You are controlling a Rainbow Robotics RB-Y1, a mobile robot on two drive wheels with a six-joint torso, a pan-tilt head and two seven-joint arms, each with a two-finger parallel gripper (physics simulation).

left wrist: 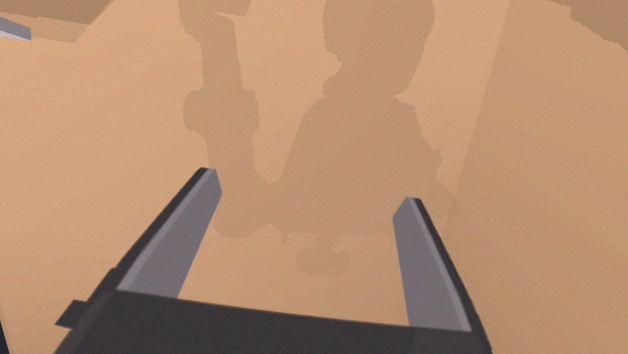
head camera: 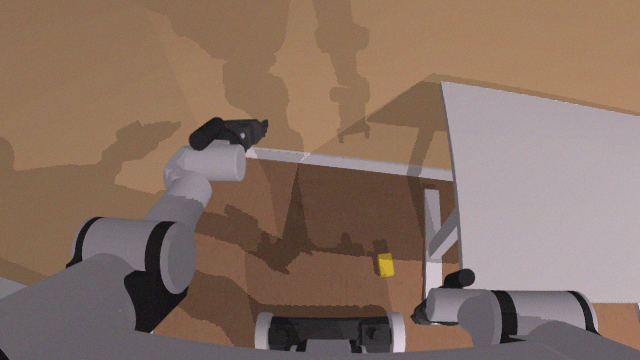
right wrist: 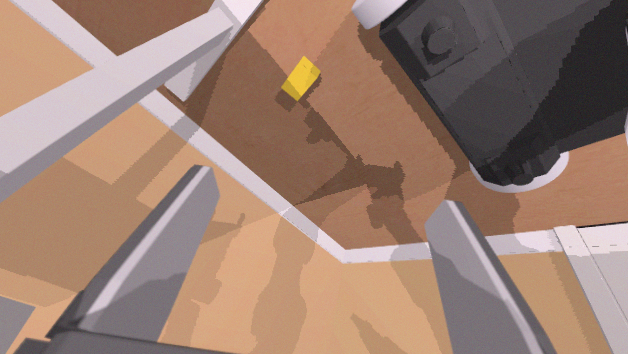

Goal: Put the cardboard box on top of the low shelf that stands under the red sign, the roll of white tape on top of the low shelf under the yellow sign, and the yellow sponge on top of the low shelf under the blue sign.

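Seen in the pictures: left gripper, fingertip midpoint: (left wrist: 310,194) (head camera: 246,123); right gripper, fingertip midpoint: (right wrist: 326,197); robot's base at its link origin: (head camera: 330,339).
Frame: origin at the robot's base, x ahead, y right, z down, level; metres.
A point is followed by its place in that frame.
Observation:
The yellow sponge (head camera: 385,265) @(z -0.045, x 0.327, y 0.253 m) (right wrist: 301,78) @(z -0.046, x 0.317, y 0.259 m) lies on the brown floor in front of the wheeled base, left of the white table's foot in the head view. My left gripper (head camera: 265,128) (left wrist: 310,194) @(z -0.855, x 0.451, y -0.207 m) is open and empty, raised in front of a tan surface with shadows, well away from the sponge. My right gripper (head camera: 416,316) (right wrist: 326,197) @(z -0.577, x 0.047, y 0.272 m) is open and empty, to the lower right of the sponge in the head view. In the right wrist view the sponge is beyond the fingertips. The cardboard box, the white tape, the low shelves and the coloured signs do not show.
A white table (head camera: 540,195) @(z -0.721, x 0.303, y 0.628 m) stands at the right of the head view, close to my right arm, with a white foot bar (head camera: 432,270) below its edge. A white skirting strip (head camera: 350,162) @(z -0.061, x 0.892, y 0.111 m) (right wrist: 240,175) @(z -0.062, x 0.883, y 0.164 m) runs along the wall. My wheeled base (head camera: 330,332) @(z -0.191, x 0.015, y 0.003 m) (right wrist: 480,65) @(z -0.191, x -0.027, y 0.078 m) is near the sponge.

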